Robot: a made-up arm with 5 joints.
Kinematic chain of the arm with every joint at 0, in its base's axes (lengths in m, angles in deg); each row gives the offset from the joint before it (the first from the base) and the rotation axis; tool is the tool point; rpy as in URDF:
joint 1: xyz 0 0 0.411 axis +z
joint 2: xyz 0 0 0 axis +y
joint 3: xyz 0.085 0 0.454 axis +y
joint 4: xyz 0.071 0 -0.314 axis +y
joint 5: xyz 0.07 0 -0.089 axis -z
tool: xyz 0 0 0 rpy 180 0 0
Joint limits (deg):
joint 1: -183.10..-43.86
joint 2: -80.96..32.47
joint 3: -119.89..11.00
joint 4: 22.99..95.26
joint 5: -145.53..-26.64
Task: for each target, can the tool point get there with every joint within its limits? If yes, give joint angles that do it. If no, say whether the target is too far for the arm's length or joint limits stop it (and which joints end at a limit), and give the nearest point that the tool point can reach.
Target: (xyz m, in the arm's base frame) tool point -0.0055 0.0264 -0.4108
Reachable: no: joint limits stop it (at a limit: joint 1, joint 2) | nearest point -0.2032 0.0110 0.3279 | short by 0.765 m
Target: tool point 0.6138 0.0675 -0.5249
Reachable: no: too far | nearest point 0.2472 -0.2376 0.3141 | short by 0.965 m
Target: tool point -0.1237 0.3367 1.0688
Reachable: yes | joints -69.82 -70.07 -99.19 53.85 -68.60
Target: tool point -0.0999 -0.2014 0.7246
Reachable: yes | joints -116.38 -35.12 -33.02 45.76 -110.87
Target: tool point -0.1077 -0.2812 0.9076
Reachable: yes | joints -110.95 -26.69 -61.46 40.38 -97.94
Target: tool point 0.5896 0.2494 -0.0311
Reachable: no: joint limits stop it (at a limit: joint 1, joint 2) | nearest point 0.2021 -0.1942 0.3147 | short by 0.683 m
